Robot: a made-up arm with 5 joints.
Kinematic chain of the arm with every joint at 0, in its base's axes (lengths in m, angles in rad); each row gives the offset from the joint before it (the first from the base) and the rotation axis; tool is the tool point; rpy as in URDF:
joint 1: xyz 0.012 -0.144 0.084 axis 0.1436 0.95 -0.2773
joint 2: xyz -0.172 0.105 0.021 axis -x
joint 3: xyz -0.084 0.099 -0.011 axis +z
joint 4: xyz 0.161 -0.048 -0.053 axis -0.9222 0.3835 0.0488
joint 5: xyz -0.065 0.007 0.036 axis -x
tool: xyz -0.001 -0.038 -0.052 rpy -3.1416 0 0
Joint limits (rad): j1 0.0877..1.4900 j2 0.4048..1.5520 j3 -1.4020..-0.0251 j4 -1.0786..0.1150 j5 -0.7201..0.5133
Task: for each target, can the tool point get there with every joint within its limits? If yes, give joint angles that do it. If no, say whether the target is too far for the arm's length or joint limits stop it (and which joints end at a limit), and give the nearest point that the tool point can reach.
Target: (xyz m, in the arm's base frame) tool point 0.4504 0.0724 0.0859
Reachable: no: joint limits stop it (at a limit: joint 1, joint 2, joint 4, joint 5) | nearest point 0.0493 -0.0773 0.2591 | short by 0.462 m
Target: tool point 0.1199 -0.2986 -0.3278
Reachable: no: joint limits stop it (at a limit: joint 1, joint 3, joint 4) | nearest point -0.1396 -0.1041 0.0057 | short by 0.465 m
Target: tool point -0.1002 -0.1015 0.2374
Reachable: yes | joints 1.0850 1.0722 -0.4233 -0.7920 0.3244
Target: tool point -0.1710 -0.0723 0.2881
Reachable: yes | joints 0.9682 0.7359 -1.0441 -0.5936 0.4078
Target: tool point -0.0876 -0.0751 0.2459
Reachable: yes | joints 1.1968 1.0317 -0.6301 -0.3938 -0.4995
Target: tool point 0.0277 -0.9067 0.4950
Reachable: no: too far | nearest point 0.0186 -0.1377 0.3526 | short by 0.782 m
